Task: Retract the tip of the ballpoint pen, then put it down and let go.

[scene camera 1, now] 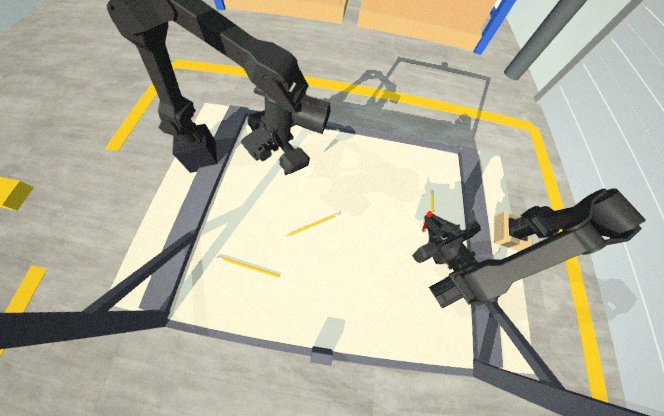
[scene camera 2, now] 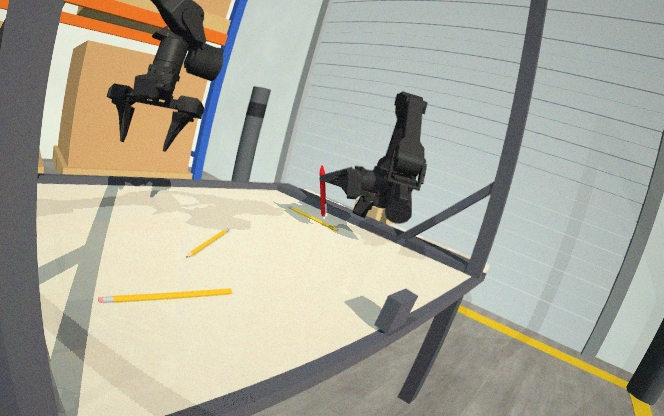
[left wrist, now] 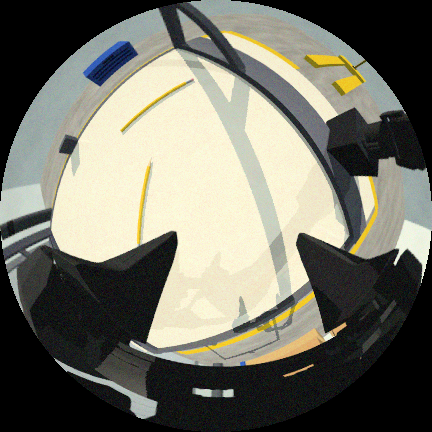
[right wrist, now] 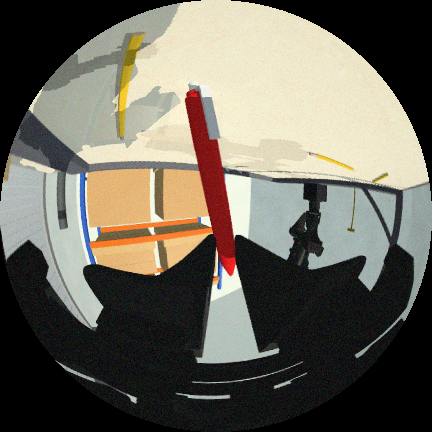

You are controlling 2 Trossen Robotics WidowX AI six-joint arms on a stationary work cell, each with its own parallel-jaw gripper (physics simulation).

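Where they show: left gripper, fingertip midpoint: (scene camera 1: pixel 276 162) (scene camera 2: pixel 142 146) (left wrist: pixel 240 238) (right wrist: pixel 309 213); right gripper, fingertip midpoint: (scene camera 1: pixel 427 214) (scene camera 2: pixel 320 177) (right wrist: pixel 224 240); left arm's base at its link origin: (scene camera 1: pixel 189 138) (left wrist: pixel 368 140) (right wrist: pixel 314 200); right arm's base at its link origin: (scene camera 1: pixel 517 229) (scene camera 2: pixel 377 204).
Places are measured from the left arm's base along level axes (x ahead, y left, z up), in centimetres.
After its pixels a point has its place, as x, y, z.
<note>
A red ballpoint pen (scene camera 1: pixel 429 214) {60.2, -42.5, 3.9} (scene camera 2: pixel 323 195) {61.3, -43.6, -1.9} (right wrist: pixel 212 175) {62.0, -44.0, -2.0} is held nearly upright, its pointed red end up and its button and clip end down, close above the table (scene camera 1: pixel 375 300) {42.9, -59.1, -10.7} (scene camera 2: pixel 280 325) {15.9, -54.5, -10.6}. Whether it touches the table I cannot tell. My right gripper (scene camera 1: pixel 430 216) {60.8, -42.0, 2.1} (scene camera 2: pixel 324 178) {60.8, -42.0, 2.1} (right wrist: pixel 224 240) {60.8, -42.0, 2.1} is shut on the pen near the pointed end. No writing tip shows clearly beyond the red cone. In the right wrist view the clip is grey and the button whitish. My left gripper (scene camera 2: pixel 144 146) {24.9, -18.4, 4.2} (left wrist: pixel 240 238) {24.9, -18.4, 4.2} is open and empty, high over the table's back left.
A yellow pencil (scene camera 1: pixel 432 201) {72.7, -35.0, -10.0} (scene camera 2: pixel 314 218) {69.9, -40.5, -10.0} (right wrist: pixel 125 85) {68.8, -42.9, -10.0} lies near the pen. A second pencil (scene camera 1: pixel 312 224) {31.1, -33.0, -9.9} (scene camera 2: pixel 207 243) {29.8, -33.6, -10.1} (left wrist: pixel 143 200) {29.8, -32.9, -10.2} lies mid-table, a third (scene camera 1: pixel 250 266) {11.1, -41.0, -10.0} (scene camera 2: pixel 167 295) {9.9, -40.8, -10.1} (left wrist: pixel 155 102) {10.5, -40.3, -10.3} nearer the front left. A grey block (scene camera 1: pixel 321 355) {25.0, -66.9, -5.0} (scene camera 2: pixel 396 311) {22.2, -67.4, -6.4} stands at the front edge.
</note>
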